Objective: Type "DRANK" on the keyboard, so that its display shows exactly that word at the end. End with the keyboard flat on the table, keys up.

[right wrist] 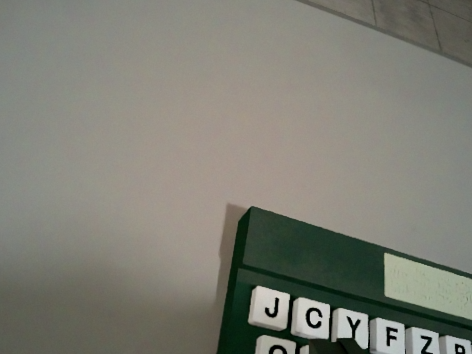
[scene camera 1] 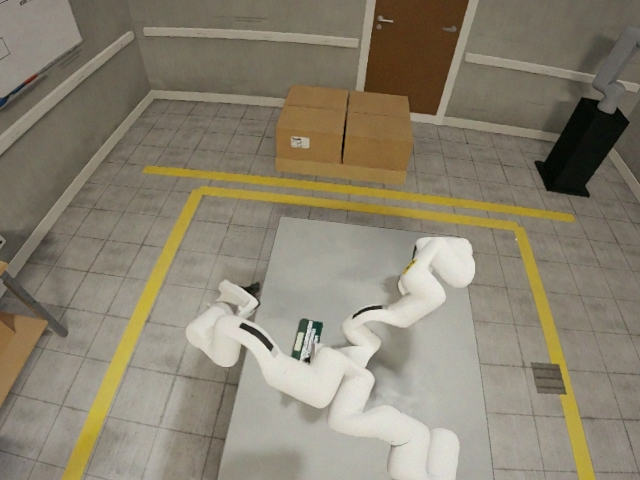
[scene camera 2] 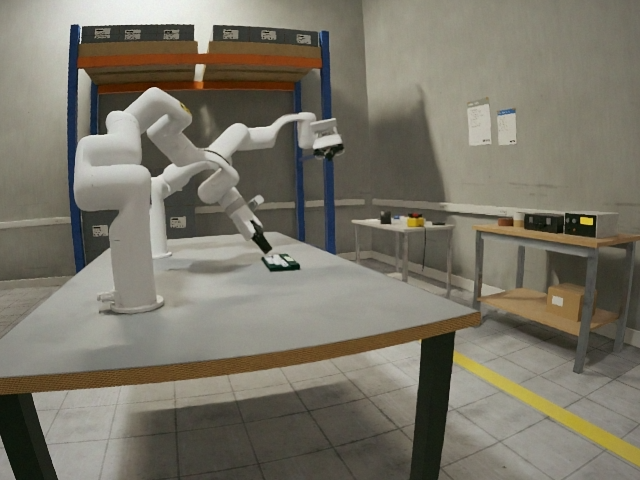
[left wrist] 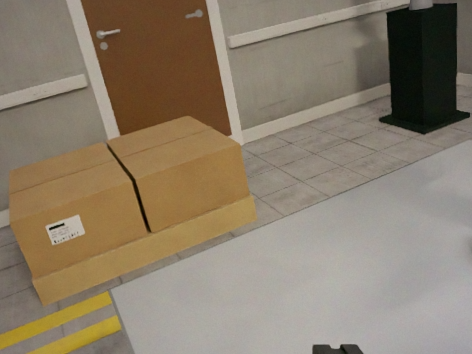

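The green keyboard point(scene camera 1: 303, 324) point(scene camera 2: 282, 267) point(right wrist: 310, 240) lies flat on the table, keys up. In the right wrist view its keys J, C, Y, F and Z show in the upper row. The pale display point(right wrist: 425, 286) is partly in view and its marks are too faint to read. My right gripper point(scene camera 2: 268, 252) point(right wrist: 334, 345) is shut and empty. Its dark fingertips are at the keys just below Y and hide them; contact cannot be told. In scene camera 1 the left arm partly hides it. My left gripper point(scene camera 1: 253, 287) point(scene camera 2: 329, 155) point(left wrist: 337, 349) is shut and empty, high up, far from the keyboard.
The left arm point(scene camera 1: 305, 379) reaches across above the table point(scene camera 1: 330, 258) point(scene camera 2: 310, 315), close to the right arm point(scene camera 1: 418, 304) in scene camera 1. Cardboard boxes point(scene camera 1: 343, 131) point(left wrist: 130, 200) stand on the floor beyond the table.
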